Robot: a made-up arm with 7 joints.
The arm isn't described. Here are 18 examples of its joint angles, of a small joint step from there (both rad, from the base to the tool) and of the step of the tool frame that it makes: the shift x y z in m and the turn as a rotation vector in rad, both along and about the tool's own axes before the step.
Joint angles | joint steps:
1: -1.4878 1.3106 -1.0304 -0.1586 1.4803 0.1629 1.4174 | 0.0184 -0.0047 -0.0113 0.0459 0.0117 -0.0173 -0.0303
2: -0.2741 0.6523 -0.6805 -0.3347 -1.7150 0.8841 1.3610 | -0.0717 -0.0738 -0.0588 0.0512 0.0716 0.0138 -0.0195
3: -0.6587 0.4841 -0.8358 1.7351 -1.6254 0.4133 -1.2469 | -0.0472 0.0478 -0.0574 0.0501 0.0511 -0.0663 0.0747
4: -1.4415 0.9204 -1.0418 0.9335 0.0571 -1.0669 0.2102 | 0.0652 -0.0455 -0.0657 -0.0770 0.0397 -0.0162 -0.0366
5: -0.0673 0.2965 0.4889 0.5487 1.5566 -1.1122 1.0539 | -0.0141 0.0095 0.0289 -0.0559 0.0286 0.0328 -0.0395
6: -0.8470 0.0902 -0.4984 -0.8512 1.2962 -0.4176 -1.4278 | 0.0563 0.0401 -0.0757 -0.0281 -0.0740 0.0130 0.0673
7: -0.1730 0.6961 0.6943 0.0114 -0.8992 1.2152 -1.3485 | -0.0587 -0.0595 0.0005 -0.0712 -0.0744 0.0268 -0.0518
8: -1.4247 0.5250 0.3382 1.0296 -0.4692 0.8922 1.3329 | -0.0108 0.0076 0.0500 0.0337 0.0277 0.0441 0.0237
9: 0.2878 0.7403 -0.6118 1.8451 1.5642 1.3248 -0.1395 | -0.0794 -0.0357 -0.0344 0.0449 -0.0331 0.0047 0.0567
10: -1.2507 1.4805 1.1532 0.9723 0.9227 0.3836 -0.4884 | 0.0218 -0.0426 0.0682 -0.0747 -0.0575 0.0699 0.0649
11: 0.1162 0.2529 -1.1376 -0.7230 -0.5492 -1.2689 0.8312 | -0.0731 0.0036 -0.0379 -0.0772 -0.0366 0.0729 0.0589
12: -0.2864 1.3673 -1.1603 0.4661 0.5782 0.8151 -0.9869 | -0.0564 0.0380 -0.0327 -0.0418 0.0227 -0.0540 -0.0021
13: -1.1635 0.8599 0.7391 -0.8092 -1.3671 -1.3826 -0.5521 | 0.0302 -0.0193 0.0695 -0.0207 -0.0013 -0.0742 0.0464
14: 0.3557 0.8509 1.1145 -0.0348 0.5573 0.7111 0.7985 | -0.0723 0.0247 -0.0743 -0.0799 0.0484 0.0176 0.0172
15: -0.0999 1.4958 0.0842 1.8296 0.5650 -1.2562 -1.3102 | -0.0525 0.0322 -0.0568 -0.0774 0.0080 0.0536 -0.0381
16: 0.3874 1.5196 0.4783 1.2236 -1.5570 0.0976 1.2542 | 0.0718 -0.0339 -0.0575 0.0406 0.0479 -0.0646 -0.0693
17: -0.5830 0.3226 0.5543 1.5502 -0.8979 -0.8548 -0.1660 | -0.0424 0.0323 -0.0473 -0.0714 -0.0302 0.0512 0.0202
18: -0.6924 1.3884 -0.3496 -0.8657 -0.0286 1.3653 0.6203 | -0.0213 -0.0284 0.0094 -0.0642 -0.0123 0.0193 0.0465
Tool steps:
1: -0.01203 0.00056 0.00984 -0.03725 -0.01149 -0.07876
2: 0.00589 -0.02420 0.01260 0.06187 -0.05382 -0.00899
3: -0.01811 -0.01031 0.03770 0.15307 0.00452 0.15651
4: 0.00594 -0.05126 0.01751 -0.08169 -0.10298 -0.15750
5: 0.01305 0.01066 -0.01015 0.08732 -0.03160 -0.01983
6: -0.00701 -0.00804 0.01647 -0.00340 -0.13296 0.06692
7: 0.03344 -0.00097 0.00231 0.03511 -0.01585 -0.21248
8: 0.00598 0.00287 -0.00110 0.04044 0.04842 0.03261
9: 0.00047 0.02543 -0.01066 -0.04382 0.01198 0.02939
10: -0.00135 -0.00509 -0.01123 -0.12646 0.01241 0.05914
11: 0.00853 -0.01345 -0.00430 -0.05652 0.10643 0.03279
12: -0.01402 0.01208 -0.00760 0.04651 -0.01964 0.05821
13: 0.00897 -0.00090 0.01615 0.07298 -0.07860 0.00917
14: -0.00670 0.00567 0.03928 -0.09667 -0.05572 0.05423
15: -0.02113 0.01537 0.00618 0.02870 0.07244 -0.01943
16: 0.02715 0.01229 -0.01525 0.05082 -0.14600 0.01616
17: 0.02146 -0.02988 0.01839 -0.05557 -0.03696 -0.05559
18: -0.00713 0.00525 0.01046 -0.06563 -0.03188 0.04827
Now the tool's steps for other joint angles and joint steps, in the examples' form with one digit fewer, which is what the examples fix.
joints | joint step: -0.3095 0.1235 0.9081 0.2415 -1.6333 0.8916 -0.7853 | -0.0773 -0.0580 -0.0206 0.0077 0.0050 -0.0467 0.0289
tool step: 0.0229 0.0204 -0.0247 -0.0485 -0.0334 -0.0257
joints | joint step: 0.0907 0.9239 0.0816 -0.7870 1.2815 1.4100 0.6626 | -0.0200 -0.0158 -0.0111 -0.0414 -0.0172 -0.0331 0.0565
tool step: -0.0005 0.0056 0.0070 -0.0713 0.0105 0.0387
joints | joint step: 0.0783 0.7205 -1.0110 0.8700 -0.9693 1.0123 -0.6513 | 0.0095 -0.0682 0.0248 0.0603 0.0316 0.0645 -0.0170
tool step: 0.0196 -0.0088 -0.0026 -0.0537 0.0679 -0.0308
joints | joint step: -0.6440 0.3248 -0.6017 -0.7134 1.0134 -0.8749 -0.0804 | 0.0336 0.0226 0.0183 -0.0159 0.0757 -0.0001 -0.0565
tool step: -0.0063 -0.0018 0.0056 0.0411 0.0274 -0.1326
